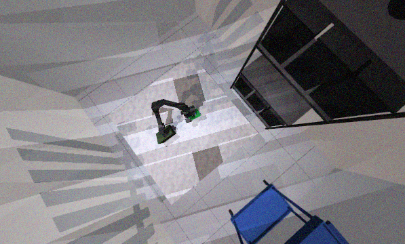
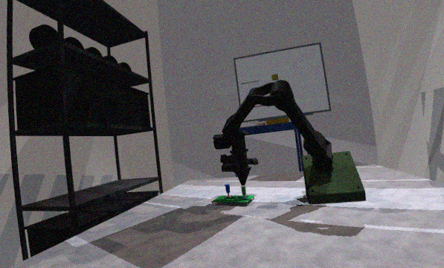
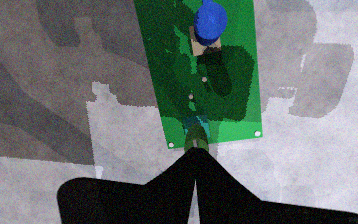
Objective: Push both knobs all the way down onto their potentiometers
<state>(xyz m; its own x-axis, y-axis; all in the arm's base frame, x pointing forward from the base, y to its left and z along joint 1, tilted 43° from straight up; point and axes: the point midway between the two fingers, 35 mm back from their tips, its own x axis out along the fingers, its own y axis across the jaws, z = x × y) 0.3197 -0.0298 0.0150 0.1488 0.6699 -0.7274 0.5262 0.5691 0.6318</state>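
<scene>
Now: gripper tip 20 mm above the green knob. From my gripper tip the other things lie so: blue knob (70 mm ahead, 40 mm to the right, 10 mm below).
</scene>
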